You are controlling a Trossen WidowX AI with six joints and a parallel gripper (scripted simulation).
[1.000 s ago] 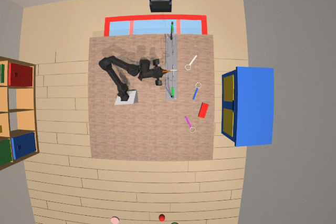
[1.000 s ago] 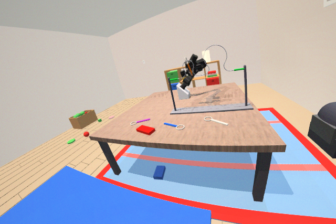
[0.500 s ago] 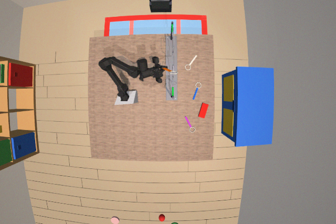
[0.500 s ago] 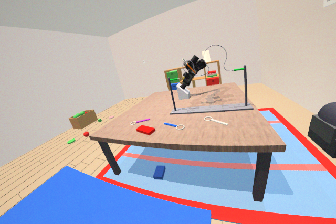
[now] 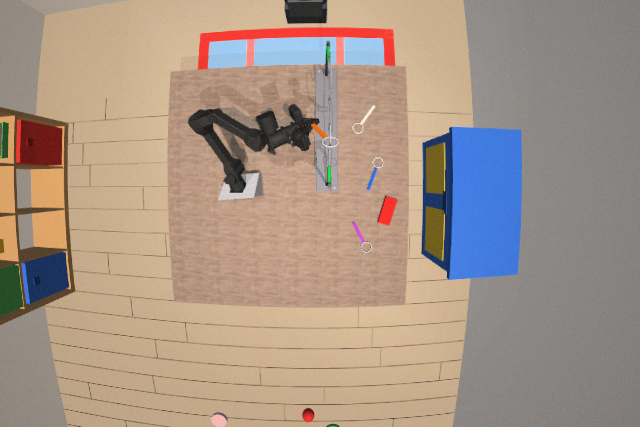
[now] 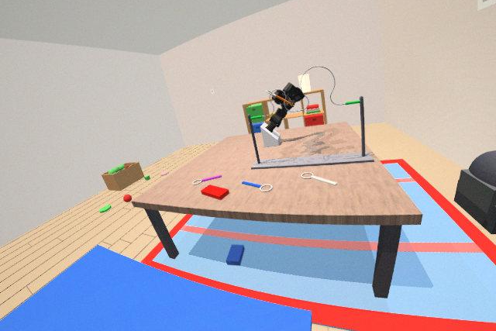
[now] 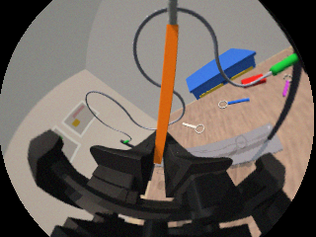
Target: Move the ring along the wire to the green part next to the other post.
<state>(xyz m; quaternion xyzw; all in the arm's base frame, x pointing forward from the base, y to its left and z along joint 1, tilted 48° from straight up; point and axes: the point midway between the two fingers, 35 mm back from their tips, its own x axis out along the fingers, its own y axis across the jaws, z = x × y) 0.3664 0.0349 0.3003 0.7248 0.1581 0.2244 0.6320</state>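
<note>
Right now the orange-handled ring is 7 cm to the right of my gripper tip, 6 cm above it and 2 cm ahead of it. The rest, counted from my gripper tip: red block 39 cm to the right, 35 cm ahead, 31 cm below; then white-handled ring 31 cm below, 23 cm ahead, 8 cm to the left; then blue-handled ring 31 cm below, 29 cm ahead, 18 cm to the right.
</note>
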